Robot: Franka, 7 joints.
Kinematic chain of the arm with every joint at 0, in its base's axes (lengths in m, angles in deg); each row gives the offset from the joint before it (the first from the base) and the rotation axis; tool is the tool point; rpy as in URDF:
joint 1: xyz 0 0 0.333 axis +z
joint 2: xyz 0 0 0 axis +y
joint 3: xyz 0 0 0.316 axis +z
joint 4: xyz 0.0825 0 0 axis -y
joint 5: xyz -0.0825 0 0.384 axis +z
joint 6: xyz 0 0 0 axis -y
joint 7: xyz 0.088 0 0 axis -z
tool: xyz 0 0 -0.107 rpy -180 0 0
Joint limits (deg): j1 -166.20..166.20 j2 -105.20..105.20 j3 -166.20..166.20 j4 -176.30..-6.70 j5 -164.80..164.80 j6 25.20..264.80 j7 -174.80..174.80
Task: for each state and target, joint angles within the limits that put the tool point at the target. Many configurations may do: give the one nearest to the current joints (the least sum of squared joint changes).
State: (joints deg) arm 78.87 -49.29 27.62 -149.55 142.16 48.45 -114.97
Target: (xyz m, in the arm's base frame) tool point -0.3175 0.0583 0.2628
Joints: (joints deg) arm 85.80 -40.84 74.56 -172.30 129.08 64.81 -114.97
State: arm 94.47 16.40 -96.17 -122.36 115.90 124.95 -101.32
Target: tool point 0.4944 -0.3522 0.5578
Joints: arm 77.06 -1.67 -114.36 -109.65 117.46 128.59 -101.32
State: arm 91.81 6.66 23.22 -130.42 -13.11 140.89 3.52
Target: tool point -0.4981 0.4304 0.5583
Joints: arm 106.02 11.23 35.45 -100.00 -13.14 149.88 3.52
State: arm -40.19 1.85 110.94 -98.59 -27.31 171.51 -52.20
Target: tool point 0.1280 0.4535 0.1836
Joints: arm -48.04 -27.54 123.34 -142.73 -30.07 161.77 -52.20
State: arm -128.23 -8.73 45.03 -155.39 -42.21 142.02 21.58
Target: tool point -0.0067 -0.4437 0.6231
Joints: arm -129.35 -35.90 30.91 -132.08 -41.88 143.65 21.58
